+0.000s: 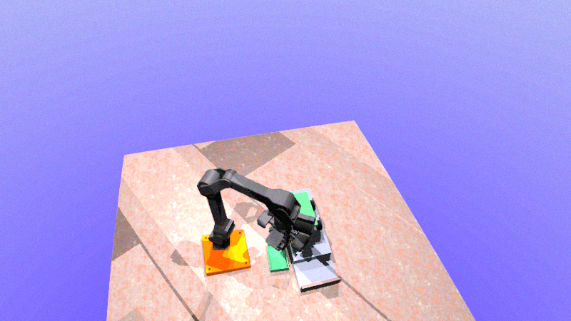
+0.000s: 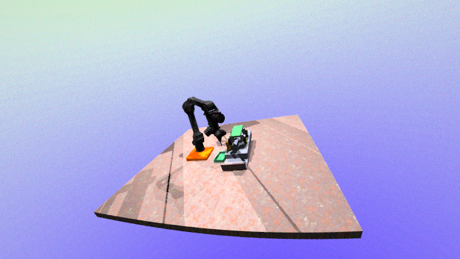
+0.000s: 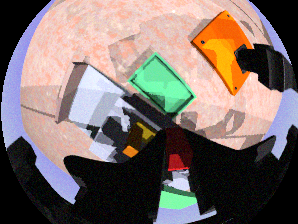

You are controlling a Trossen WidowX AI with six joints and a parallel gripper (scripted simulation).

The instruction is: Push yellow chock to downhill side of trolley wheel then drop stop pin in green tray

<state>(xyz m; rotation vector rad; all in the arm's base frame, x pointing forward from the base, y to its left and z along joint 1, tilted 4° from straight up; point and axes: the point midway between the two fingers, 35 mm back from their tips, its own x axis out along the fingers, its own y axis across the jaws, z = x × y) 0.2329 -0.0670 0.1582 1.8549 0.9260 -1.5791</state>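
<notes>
Right now my gripper tip is right at the red-headed stop pin. Also, from my gripper tip: green tray: 2 cm behind, 14 cm below; then yellow chock: 5 cm ahead, 2 cm to the left, 5 cm below; then trolley: 9 cm ahead, 12 cm to the left, 2 cm below.
</notes>
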